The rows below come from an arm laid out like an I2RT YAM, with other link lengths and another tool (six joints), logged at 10 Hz.
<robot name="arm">
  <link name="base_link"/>
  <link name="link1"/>
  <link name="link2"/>
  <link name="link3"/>
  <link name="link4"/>
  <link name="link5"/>
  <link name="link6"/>
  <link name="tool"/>
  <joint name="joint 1" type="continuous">
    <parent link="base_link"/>
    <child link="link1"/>
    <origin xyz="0 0 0.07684" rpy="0 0 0"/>
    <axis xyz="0 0 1"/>
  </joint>
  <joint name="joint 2" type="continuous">
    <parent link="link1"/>
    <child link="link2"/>
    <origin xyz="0.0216 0.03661 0.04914" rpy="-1.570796 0 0"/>
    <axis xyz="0 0 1"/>
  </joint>
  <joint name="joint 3" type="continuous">
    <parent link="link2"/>
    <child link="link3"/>
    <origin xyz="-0.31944 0 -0.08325" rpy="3.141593 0 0"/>
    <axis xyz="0 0 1"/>
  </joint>
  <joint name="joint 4" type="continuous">
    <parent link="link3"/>
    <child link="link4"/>
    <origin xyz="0.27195 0.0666 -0.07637" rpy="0 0 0"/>
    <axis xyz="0 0 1"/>
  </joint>
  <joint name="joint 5" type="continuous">
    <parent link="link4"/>
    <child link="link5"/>
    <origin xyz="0.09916 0.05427 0.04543" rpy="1.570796 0 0"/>
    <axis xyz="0 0 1"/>
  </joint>
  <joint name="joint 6" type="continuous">
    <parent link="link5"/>
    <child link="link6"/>
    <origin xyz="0.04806 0 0.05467" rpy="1.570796 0 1.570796"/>
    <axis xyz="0 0 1"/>
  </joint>
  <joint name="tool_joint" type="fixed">
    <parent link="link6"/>
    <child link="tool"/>
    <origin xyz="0.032 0.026 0.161" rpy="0 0.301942 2.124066"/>
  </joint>
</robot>
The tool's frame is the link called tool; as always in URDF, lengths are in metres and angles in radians. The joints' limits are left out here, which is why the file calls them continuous.
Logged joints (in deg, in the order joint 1, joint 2, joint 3, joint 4, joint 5, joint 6), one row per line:
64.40 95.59 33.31 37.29 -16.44 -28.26
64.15 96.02 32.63 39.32 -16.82 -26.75
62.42 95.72 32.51 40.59 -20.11 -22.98
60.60 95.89 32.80 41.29 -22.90 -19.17
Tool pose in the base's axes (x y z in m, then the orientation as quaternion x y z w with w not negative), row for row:
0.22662 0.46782 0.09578 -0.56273 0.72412 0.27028 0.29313
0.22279 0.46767 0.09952 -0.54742 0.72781 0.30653 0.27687
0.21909 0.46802 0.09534 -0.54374 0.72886 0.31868 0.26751
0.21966 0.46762 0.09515 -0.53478 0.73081 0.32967 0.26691
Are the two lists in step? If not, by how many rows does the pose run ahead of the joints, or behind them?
The pose runs 2 rows behind the joints: the pose in row i belongs to the joints in row i - 2.
